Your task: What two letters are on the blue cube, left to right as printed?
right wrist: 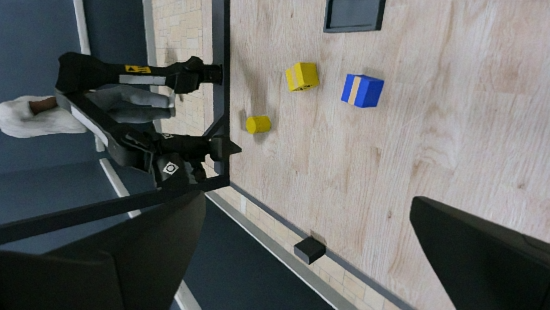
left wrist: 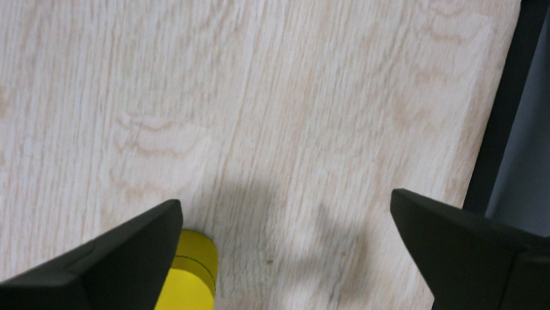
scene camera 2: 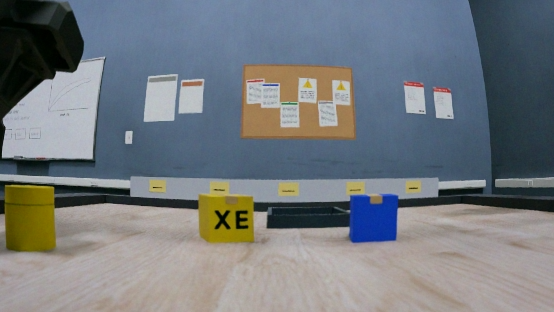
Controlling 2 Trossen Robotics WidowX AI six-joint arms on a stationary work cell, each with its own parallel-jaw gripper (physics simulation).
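Frame: origin at the left arm's base, x ahead, y right, z down, level; millimetres.
Seen in the pictures: left gripper, fingertip midpoint: [right wrist: 231, 150] [left wrist: 286, 204]; right gripper, fingertip midpoint: [right wrist: 307, 204]; left arm's base, origin of the base link: [right wrist: 217, 74].
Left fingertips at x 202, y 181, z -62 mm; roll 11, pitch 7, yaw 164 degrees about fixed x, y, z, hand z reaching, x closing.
Pixels of each thing's middle, then the offset from my left fingertips to it.
- blue cube, body centre: [scene camera 2: 372, 216] [right wrist: 362, 90] dx +332, dy -201, dz +59 mm
- yellow cube, body centre: [scene camera 2: 224, 217] [right wrist: 302, 77] dx +182, dy -208, dz +59 mm
- yellow cylinder, body centre: [left wrist: 179, 281] [scene camera 2: 30, 216] [right wrist: 258, 124] dx +37, dy -74, dz +57 mm
- dark shallow tray, body centre: [scene camera 2: 306, 216] dx +276, dy -363, dz +73 mm
- black block, body centre: [right wrist: 308, 250] dx +270, dy +171, dz +50 mm
The blue cube [scene camera 2: 373, 222] [right wrist: 367, 92] stands on the table, with a tan strip across its top. No letters show on its face in scene camera 2, nor on the faces visible in the right wrist view. A yellow cube [scene camera 2: 235, 232] [right wrist: 306, 75] stands to its left in scene camera 2 and has the black letters X E on its face. My left gripper [left wrist: 286, 204] is open and empty above the table, beside a yellow cylinder [scene camera 2: 30, 220] [left wrist: 187, 290] [right wrist: 258, 124]. My right gripper [right wrist: 307, 204] is open and empty, high above the table and away from the blue cube.
A dark shallow tray [scene camera 2: 305, 221] [right wrist: 378, 25] lies behind the cubes in scene camera 2. A black block [right wrist: 310, 250] sits at the table edge in the right wrist view. The left arm [right wrist: 122, 145] reaches over the dark frame rail at the left of that view.
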